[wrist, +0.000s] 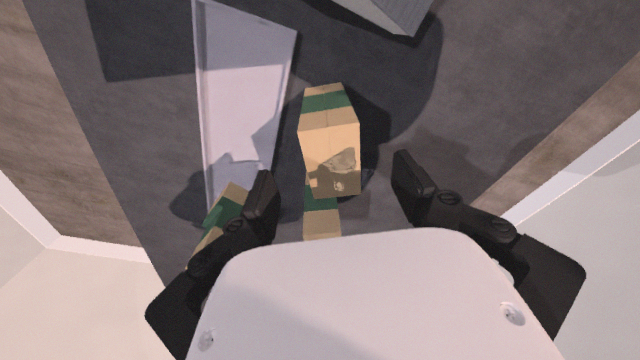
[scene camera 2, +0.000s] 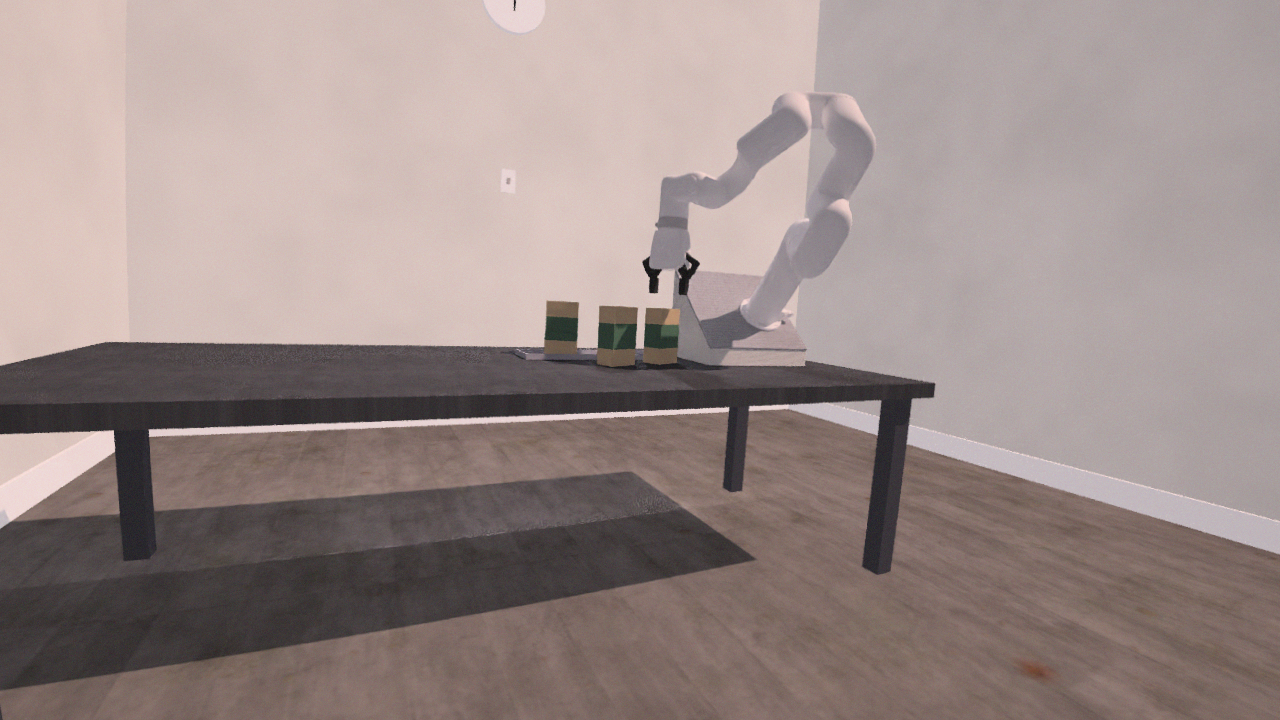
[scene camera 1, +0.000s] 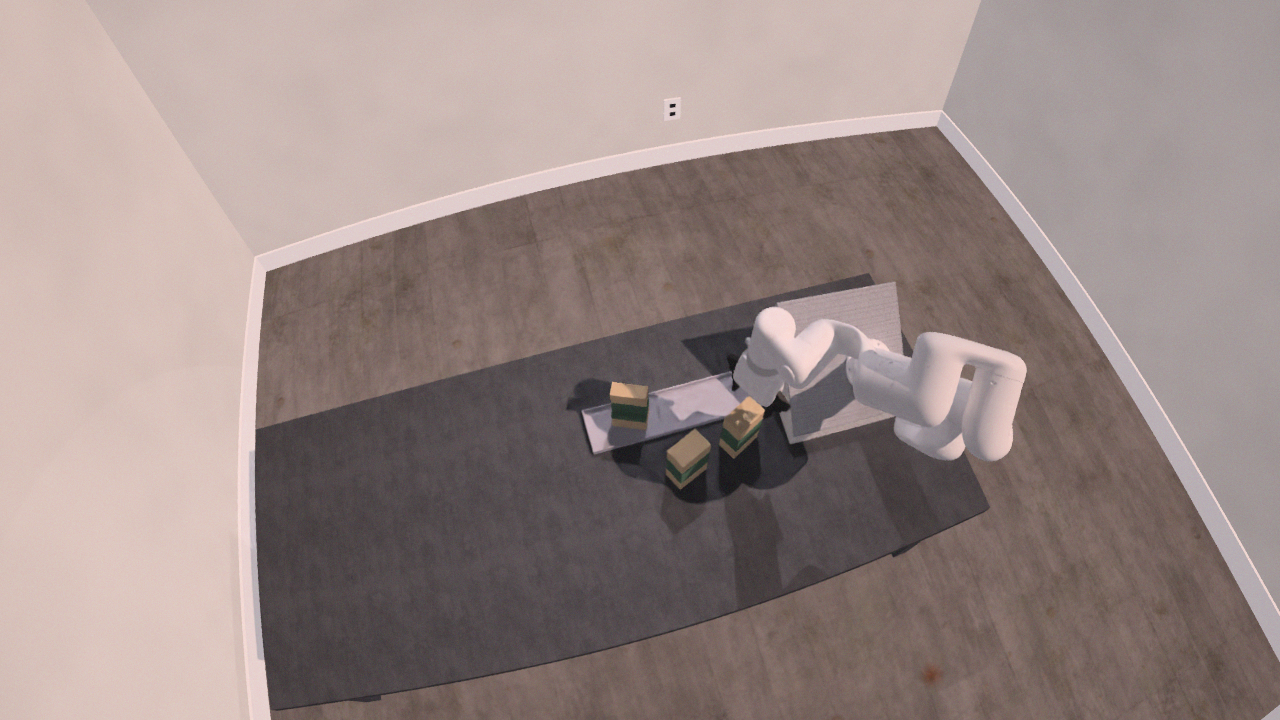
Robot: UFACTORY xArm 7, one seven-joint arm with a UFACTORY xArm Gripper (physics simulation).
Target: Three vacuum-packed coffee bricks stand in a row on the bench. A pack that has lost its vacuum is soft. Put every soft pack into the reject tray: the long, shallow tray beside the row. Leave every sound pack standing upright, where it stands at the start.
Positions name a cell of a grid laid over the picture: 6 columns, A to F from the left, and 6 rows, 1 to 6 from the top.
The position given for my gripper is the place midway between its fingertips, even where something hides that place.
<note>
In view: my gripper (scene camera 2: D3) and a shallow reject tray (scene camera 1: D4).
My gripper also shows in the wrist view (wrist: D3). The shallow reject tray shows as well in the wrist view (wrist: C2).
</note>
